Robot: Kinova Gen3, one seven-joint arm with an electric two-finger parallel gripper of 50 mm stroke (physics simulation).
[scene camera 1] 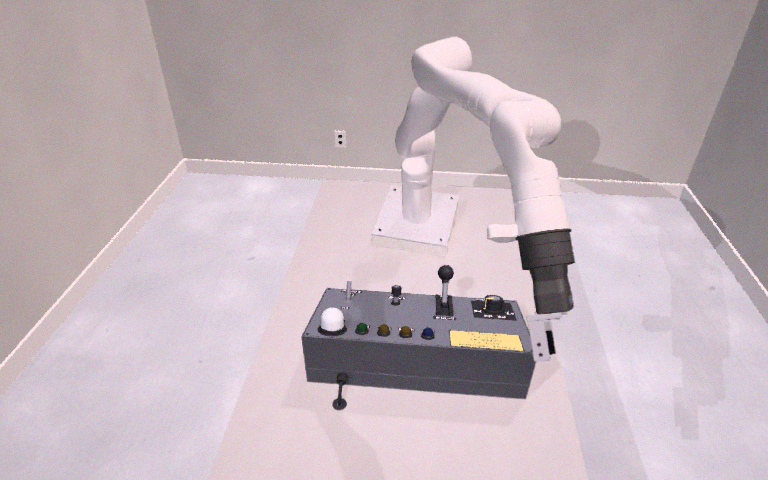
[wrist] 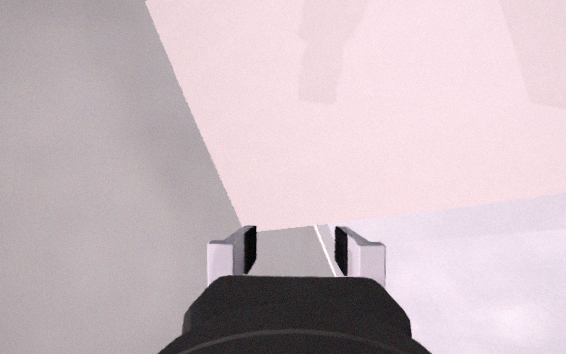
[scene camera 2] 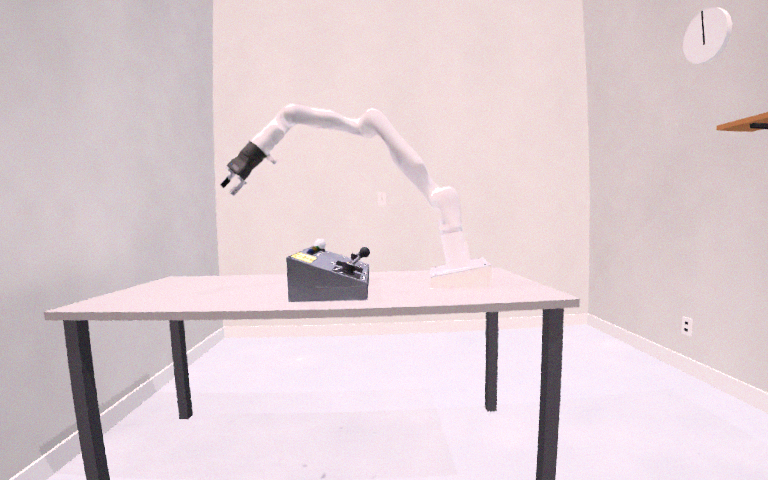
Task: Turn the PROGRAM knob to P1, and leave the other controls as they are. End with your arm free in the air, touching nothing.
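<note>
A round black knob with a yellow mark sits on a black label plate at the right end of the sloping grey control box. The yellow mark is on the knob's left side in scene camera 1; the lettering around it is too small to read, so its setting cannot be told. My gripper is open and empty. In scene camera 2 it hangs high in the air above the box, beyond its yellow-labelled end, touching nothing. The box does not show in the wrist view.
A lever with a black ball stands left of the knob. Further left are a small black control and a metal toggle. A white dome and several coloured buttons line the front. A small crank sticks out in front.
</note>
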